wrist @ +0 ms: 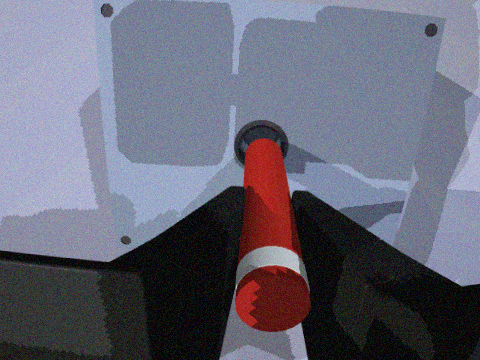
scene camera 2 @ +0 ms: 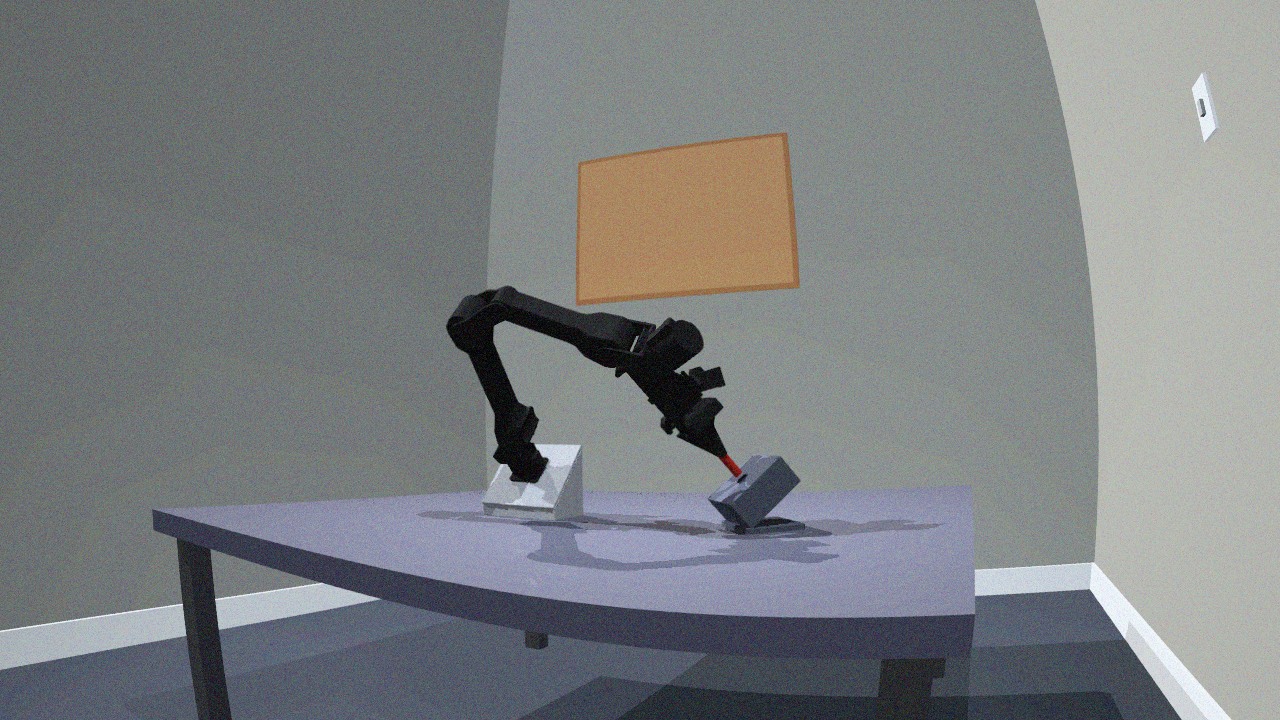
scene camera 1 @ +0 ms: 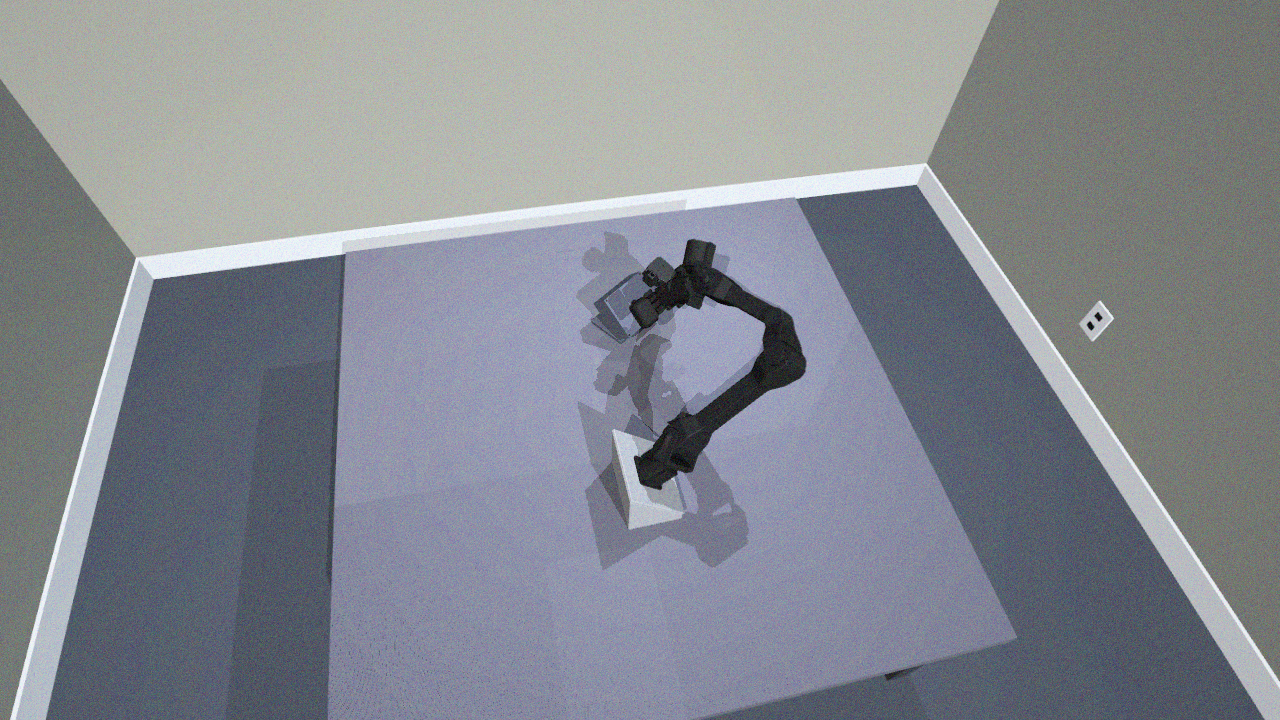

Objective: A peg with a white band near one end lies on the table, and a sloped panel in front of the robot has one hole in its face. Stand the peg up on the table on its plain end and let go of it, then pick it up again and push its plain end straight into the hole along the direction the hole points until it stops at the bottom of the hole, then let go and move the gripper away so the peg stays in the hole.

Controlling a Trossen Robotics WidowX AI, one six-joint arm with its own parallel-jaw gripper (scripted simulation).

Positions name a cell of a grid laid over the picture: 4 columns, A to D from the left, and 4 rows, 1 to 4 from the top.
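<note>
With my gripper (scene camera 2: C3) I am carrying a red peg (wrist: C4). Scene camera 1 does not show the peg, which is hidden by my gripper. The gripper itself can be seen there (scene camera 1: C2), and I see it in the wrist view too (wrist: C3).
</note>
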